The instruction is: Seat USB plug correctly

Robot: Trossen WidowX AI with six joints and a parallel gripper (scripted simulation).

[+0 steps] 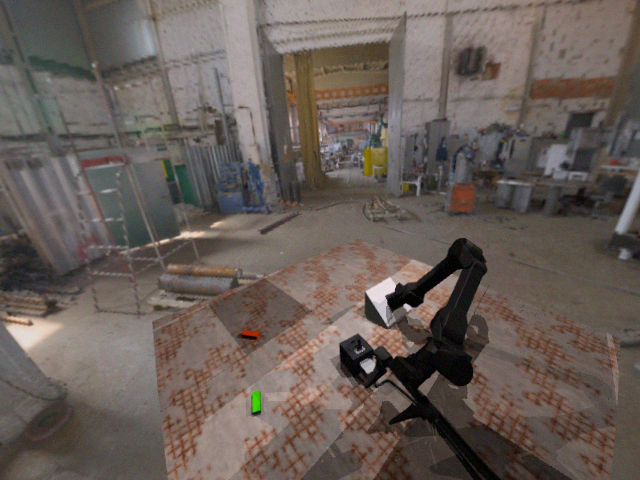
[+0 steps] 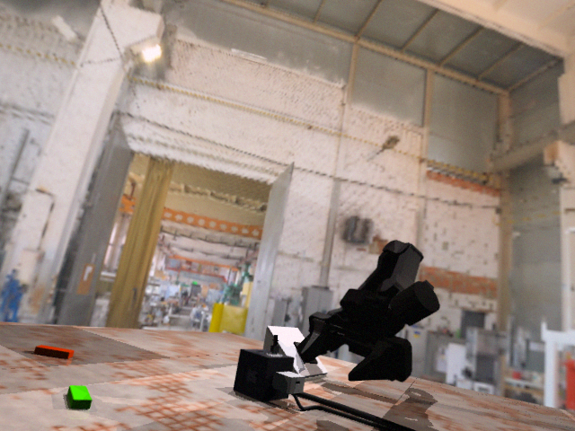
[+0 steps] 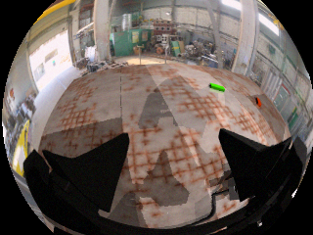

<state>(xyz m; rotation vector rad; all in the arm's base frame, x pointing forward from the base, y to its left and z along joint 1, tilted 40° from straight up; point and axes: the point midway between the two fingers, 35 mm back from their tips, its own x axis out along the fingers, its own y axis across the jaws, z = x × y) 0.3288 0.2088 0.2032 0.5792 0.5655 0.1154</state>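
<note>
The usb plug is 8 cm behind my gripper tip and 16 cm to the right of it. From my gripper tip the other things lie so: green block (25 cm ahead, 22 cm to the right, 9 cm below); then usb socket (8 cm behind, 16 cm to the right, 2 cm below); then orange block (20 cm ahead, 49 cm to the right, 9 cm below).
</note>
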